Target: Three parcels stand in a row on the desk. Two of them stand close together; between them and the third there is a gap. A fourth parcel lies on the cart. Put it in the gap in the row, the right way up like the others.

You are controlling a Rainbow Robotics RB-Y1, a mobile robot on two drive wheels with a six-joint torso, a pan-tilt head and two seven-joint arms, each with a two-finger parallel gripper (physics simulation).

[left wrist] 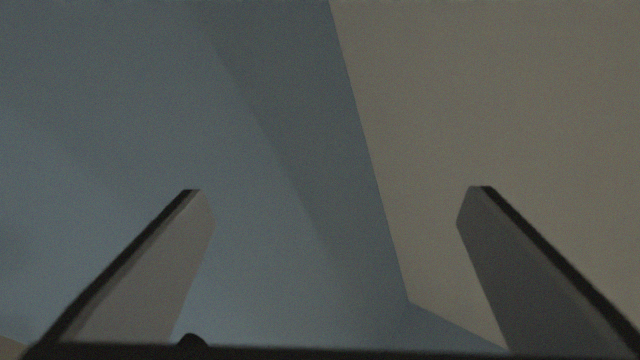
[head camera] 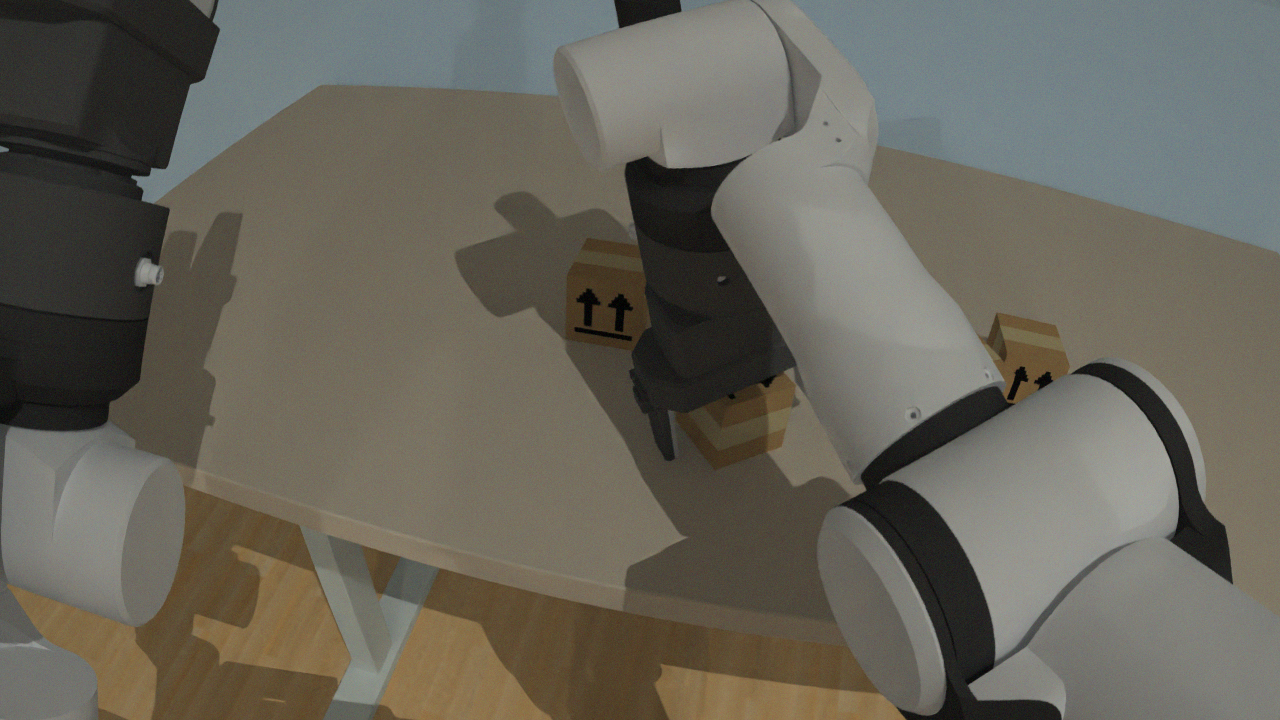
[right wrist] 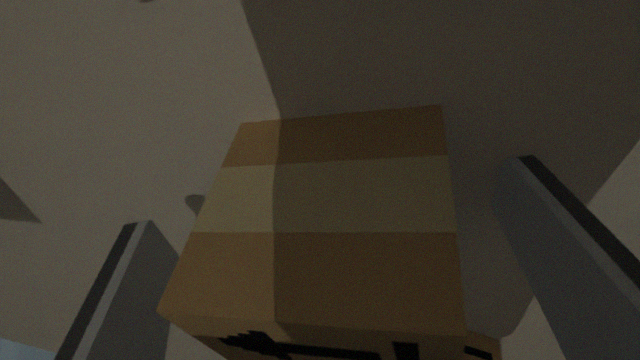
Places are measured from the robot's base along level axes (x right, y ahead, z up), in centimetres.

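Pixels of known places: left gripper, fingertip midpoint: [left wrist: 331, 205]; right gripper, fingertip midpoint: [head camera: 739, 418] [right wrist: 328, 211].
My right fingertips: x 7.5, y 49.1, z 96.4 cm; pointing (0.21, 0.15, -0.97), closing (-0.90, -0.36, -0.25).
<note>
For each thing: its top centre in the pictures, then the offset to it from my right fingertips. "spot": a spot on its surface instead. Level surfaces: height alone.
- upright parcel at its top centre: [head camera: 614, 261] dx -9.0, dy +12.0, dz +4.4 cm
- brown desk at its surface level: dz -1.4 cm
- desk leg at a spot on its surface: [head camera: 353, 591] spot: dx -48.7, dy +31.1, dz -69.1 cm
An upright parcel [head camera: 606, 304] with arrows pointing up stands left of my right wrist. Another parcel [head camera: 1029, 358], arrows up, stands farther right, partly behind my right arm, with a sliver of a neighbour at its left. The arm hides the stretch between. A parcel [head camera: 738, 431] [right wrist: 360, 280] lies nearer the front edge, its arrow-marked face up and its taped side to the front. My right gripper [head camera: 729, 420] [right wrist: 328, 211] is open over it, the fingers at its two sides, apart from it in the right wrist view. My left gripper [left wrist: 331, 205] is open and empty.
The brown desk [head camera: 358, 358] bears the parcels. Its front edge runs below them, with a desk leg [head camera: 353, 591] and wood floor beneath. My left arm stands at the far left. Part of another parcel [right wrist: 485, 345] shows at the bottom of the right wrist view. No cart shows.
</note>
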